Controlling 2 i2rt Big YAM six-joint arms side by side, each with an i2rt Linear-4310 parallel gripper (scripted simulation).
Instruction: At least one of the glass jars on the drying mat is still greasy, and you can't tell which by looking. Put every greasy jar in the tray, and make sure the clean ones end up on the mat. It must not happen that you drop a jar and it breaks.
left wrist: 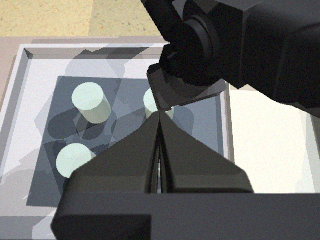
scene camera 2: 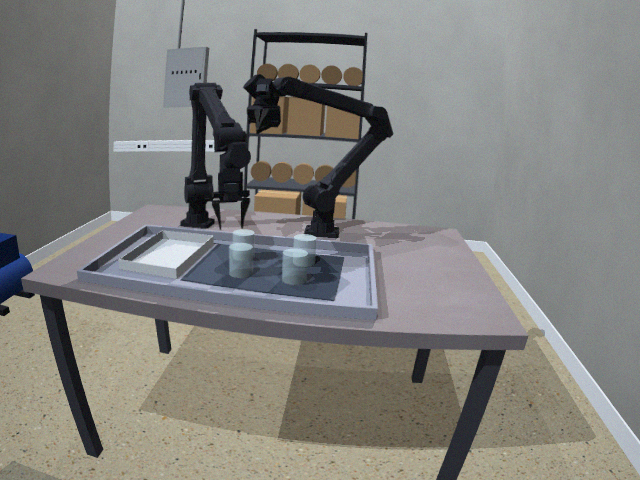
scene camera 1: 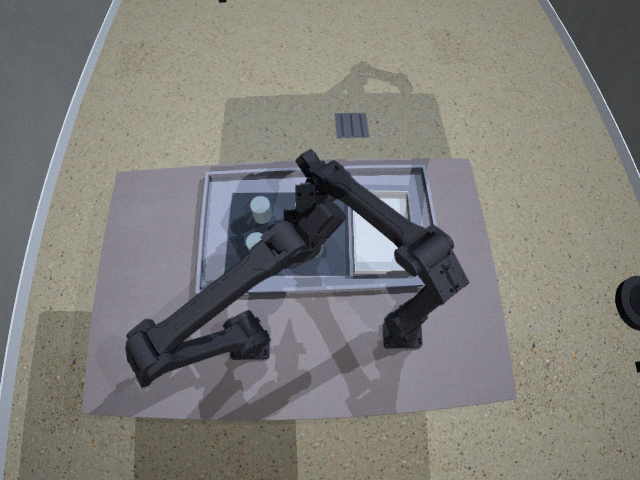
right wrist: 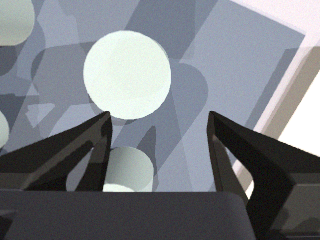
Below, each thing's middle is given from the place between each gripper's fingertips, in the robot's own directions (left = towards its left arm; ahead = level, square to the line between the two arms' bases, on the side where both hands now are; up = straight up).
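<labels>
There's a dark drying mat (scene camera 2: 322, 278) that sits 9 cm to the left of my right hand, 4 cm behind it and 13 cm below it. The white tray (scene camera 2: 162, 253) is 7 cm behind that same right hand, 22 cm to the right of it and 12 cm below it.
Measured from my left hand (scene camera 2: 257, 132), the white tray is 26 cm to the right, 9 cm ahead and 37 cm below. As for the dark drying mat, it's 38 cm below my left hand, 12 cm ahead of it and 6 cm to the left of it.
</labels>
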